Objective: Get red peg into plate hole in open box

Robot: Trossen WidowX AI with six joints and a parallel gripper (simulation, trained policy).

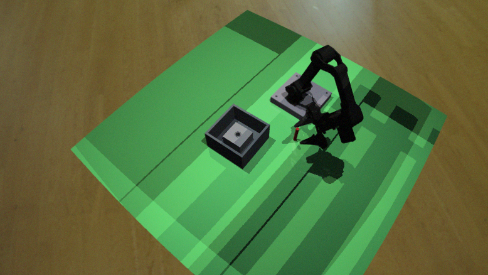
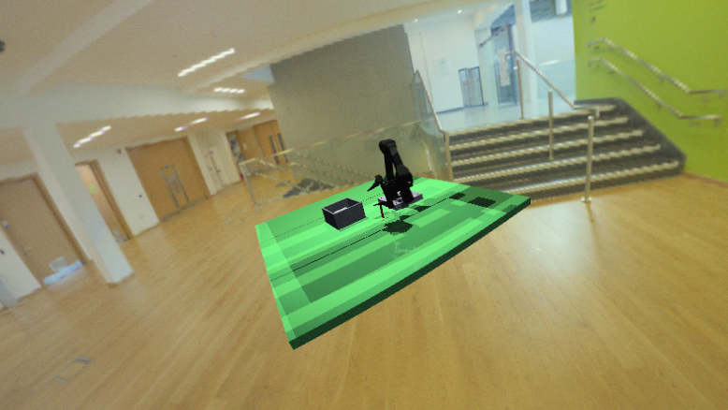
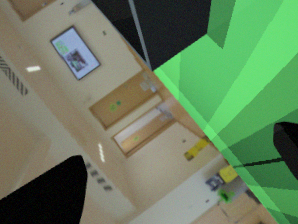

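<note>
The red peg is 11 cm below my gripper tip, 6 cm behind it and 5 cm to the right of it. Round my gripper tip: grey plate 20 cm to the right, 13 cm ahead, 10 cm below; dark box 20 cm to the right, 13 cm ahead, 12 cm below.
</note>
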